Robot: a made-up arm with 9 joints. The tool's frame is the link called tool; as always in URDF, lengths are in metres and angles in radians. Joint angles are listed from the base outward.
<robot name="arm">
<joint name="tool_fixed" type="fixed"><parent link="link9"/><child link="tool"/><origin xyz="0.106 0.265 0.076" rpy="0 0 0"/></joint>
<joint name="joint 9" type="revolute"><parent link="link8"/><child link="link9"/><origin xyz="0.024 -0.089 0.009" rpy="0 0 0"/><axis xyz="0 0 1"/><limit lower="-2.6" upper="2.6"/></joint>
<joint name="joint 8" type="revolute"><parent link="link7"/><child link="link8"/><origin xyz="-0.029 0.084 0.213" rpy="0 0 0"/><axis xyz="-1 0 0"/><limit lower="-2.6" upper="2.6"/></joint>
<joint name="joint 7" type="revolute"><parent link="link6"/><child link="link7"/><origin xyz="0.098 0.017 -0.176" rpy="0 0 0"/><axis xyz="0 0 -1"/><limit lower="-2.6" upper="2.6"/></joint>
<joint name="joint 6" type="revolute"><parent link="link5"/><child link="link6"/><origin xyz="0.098 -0.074 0.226" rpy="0 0 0"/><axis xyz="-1 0 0"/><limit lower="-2.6" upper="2.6"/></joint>
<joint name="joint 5" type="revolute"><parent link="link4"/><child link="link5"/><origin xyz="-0.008 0.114 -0.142" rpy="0 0 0"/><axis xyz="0 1 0"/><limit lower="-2.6" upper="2.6"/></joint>
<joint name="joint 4" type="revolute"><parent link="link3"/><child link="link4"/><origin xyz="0.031 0.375 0.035" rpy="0 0 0"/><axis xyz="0 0 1"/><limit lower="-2.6" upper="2.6"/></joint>
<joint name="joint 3" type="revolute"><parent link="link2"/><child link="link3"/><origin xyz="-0.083 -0.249 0.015" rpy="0 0 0"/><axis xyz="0 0 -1"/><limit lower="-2.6" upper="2.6"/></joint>
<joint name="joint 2" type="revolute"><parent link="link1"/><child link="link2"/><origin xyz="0.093 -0.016 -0.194" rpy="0 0 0"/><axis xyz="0 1 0"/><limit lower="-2.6" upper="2.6"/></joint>
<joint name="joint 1" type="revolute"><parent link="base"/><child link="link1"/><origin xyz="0 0 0.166" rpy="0 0 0"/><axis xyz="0 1 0"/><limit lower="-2.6" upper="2.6"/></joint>
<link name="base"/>
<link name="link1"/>
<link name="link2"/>
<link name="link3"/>
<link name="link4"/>
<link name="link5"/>
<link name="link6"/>
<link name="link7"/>
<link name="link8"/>
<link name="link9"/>
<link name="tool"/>
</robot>
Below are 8 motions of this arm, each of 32 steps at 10 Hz.
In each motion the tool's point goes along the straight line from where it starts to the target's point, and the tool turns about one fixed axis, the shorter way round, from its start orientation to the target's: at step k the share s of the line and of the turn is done. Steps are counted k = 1, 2, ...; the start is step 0. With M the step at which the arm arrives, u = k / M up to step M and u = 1 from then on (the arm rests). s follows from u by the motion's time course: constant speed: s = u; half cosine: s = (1 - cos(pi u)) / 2; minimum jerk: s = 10 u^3 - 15 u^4 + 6 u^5.
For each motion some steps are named. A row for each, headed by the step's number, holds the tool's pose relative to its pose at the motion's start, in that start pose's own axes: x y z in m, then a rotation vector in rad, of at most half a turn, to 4 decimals.
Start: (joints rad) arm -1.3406 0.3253 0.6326 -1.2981 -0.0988 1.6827 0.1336 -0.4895 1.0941
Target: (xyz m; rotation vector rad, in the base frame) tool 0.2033 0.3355 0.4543 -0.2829 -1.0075 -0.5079
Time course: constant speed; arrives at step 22
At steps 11, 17, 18, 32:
11: -0.2216 0.0395 -0.0688 0.0443 -0.6575 0.1484
17: -0.3424 0.0611 -0.1064 0.0684 -1.0161 0.2293
18: -0.3626 0.0647 -0.1127 0.0725 -1.0759 0.2428
32: -0.4432 0.0791 -0.1377 0.0886 -1.3150 0.2967

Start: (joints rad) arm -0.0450 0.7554 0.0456 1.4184 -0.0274 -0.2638 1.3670 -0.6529 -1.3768
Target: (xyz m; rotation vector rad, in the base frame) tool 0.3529 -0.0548 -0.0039 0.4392 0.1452 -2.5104
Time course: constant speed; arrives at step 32
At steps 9, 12, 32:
9: 0.0382 -0.0265 0.0683 0.3453 0.0039 -0.1383
12: 0.0509 -0.0353 0.0910 0.4604 0.0052 -0.1844
32: 0.1357 -0.0942 0.2428 1.2278 0.0137 -0.4917

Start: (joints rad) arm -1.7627 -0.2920 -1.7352 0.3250 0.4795 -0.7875 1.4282 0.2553 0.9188
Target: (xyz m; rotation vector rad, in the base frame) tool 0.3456 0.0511 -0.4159 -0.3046 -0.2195 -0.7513
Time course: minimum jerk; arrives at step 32
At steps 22, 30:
22: -0.1109 -0.1004 0.0093 0.5741 0.8282 -0.6896
30: -0.1350 -0.1222 0.0113 0.6986 1.0077 -0.8391

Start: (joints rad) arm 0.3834 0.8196 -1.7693 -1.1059 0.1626 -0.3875 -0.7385 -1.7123 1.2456
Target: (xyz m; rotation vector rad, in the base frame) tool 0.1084 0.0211 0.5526 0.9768 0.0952 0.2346
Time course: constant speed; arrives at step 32
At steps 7, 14, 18, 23, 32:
7: 0.0063 -0.0774 -0.0650 -0.4486 0.0576 0.0336
14: 0.0125 -0.1548 -0.1300 -0.8971 0.1153 0.0673
18: 0.0161 -0.1990 -0.1671 -1.1534 0.1482 0.0865
23: 0.0206 -0.2543 -0.2135 -1.4738 0.1894 0.1105
32: 0.0286 -0.3537 -0.2971 -2.0505 0.2635 0.1537

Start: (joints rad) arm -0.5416 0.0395 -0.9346 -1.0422 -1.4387 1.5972 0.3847 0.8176 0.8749
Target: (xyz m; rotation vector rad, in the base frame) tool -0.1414 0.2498 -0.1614 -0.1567 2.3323 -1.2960
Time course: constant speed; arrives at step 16
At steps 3, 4, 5, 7, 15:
3: -0.0480 -0.0286 0.0101 -0.2821 0.2829 0.1697
4: -0.0640 -0.0381 0.0135 -0.3761 0.3773 0.2262
5: -0.0800 -0.0477 0.0169 -0.4702 0.4716 0.2828
7: -0.1120 -0.0667 0.0237 -0.6582 0.6602 0.3959
15: -0.2401 -0.1430 0.0507 -1.4105 1.4147 0.8483

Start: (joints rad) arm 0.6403 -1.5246 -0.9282 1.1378 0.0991 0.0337 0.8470 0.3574 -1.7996
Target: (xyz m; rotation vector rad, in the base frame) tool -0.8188 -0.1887 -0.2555 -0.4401 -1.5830 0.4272
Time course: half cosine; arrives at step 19
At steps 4, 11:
4: 0.0088 -0.0631 0.0174 0.0209 -0.0358 0.1095
11: 0.0522 -0.3727 0.1027 0.1233 -0.2115 0.6469

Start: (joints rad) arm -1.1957 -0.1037 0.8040 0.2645 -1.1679 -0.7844 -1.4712 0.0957 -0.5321
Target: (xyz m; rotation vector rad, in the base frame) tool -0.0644 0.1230 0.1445 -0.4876 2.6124 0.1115
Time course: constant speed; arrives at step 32
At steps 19, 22, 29, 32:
19: -0.0164 -0.1265 0.0501 -0.3365 -0.5254 -0.5367
22: -0.0189 -0.1465 0.0580 -0.3897 -0.6084 -0.6215
29: -0.0250 -0.1931 0.0764 -0.5137 -0.8020 -0.8192
32: -0.0276 -0.2130 0.0844 -0.5668 -0.8850 -0.9040

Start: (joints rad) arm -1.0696 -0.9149 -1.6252 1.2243 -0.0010 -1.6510 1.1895 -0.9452 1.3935
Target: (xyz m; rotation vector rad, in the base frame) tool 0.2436 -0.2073 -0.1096 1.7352 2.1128 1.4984
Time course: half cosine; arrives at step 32
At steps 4, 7, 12, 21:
4: -0.0077 -0.0077 0.0132 0.0815 0.0082 0.0497
7: -0.0231 -0.0230 0.0392 0.2432 0.0244 0.1481
12: -0.0627 -0.0627 0.1067 0.6613 0.0663 0.4027
21: -0.1495 -0.1494 0.2543 1.5763 0.1580 0.9600

